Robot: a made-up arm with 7 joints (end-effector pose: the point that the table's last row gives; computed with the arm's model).
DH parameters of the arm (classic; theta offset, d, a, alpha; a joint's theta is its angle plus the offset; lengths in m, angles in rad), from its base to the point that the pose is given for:
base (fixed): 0 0.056 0.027 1.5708
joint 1: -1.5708 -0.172 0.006 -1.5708
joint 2: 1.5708 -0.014 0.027 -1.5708
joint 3: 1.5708 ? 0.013 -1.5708
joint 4: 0 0.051 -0.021 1.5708
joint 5: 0 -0.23 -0.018 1.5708
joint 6: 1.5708 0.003 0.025 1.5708
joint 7: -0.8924 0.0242 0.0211 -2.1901
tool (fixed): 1.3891 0.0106 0 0
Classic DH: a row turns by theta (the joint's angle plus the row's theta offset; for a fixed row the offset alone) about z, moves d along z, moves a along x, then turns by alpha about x.
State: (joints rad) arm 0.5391 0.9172 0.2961 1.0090 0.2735 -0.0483 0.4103
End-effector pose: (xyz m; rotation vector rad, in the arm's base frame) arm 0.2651 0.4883 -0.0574 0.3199 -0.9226 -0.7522
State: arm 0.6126 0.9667 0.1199 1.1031 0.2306 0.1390 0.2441
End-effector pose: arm 0.2738 0.4614 -0.0303 0.3916 -0.7837 -0.6883
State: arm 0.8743 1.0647 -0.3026 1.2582 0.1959 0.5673 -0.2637
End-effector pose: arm 0.2910 0.4036 0.0159 0.7171 -0.5583 -0.3404
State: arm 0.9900 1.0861 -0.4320 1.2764 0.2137 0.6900 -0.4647
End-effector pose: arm 0.2976 0.3925 0.0304 0.8461 -0.5239 -0.1674
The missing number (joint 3, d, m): -0.299
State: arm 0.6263 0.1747 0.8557 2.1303 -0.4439 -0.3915 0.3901
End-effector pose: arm 0.2234 0.3134 -0.0187 1.4440 -1.3890 -0.5241
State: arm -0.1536 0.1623 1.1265 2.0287 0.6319 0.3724 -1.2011
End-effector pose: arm 0.1085 0.3355 -0.1134 0.4177 -0.9809 1.2464
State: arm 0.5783 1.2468 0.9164 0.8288 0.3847 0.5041 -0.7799
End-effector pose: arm 0.1502 0.5856 0.1095 0.4969 -0.9702 1.1290
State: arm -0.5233 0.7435 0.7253 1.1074 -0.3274 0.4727 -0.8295
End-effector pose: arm 0.0649 0.4795 -0.2101 1.2259 0.4193 0.2158
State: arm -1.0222 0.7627 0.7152 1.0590 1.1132 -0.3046 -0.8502
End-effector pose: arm -0.0608 0.4981 -0.1958 0.6709 -0.4016 0.7751
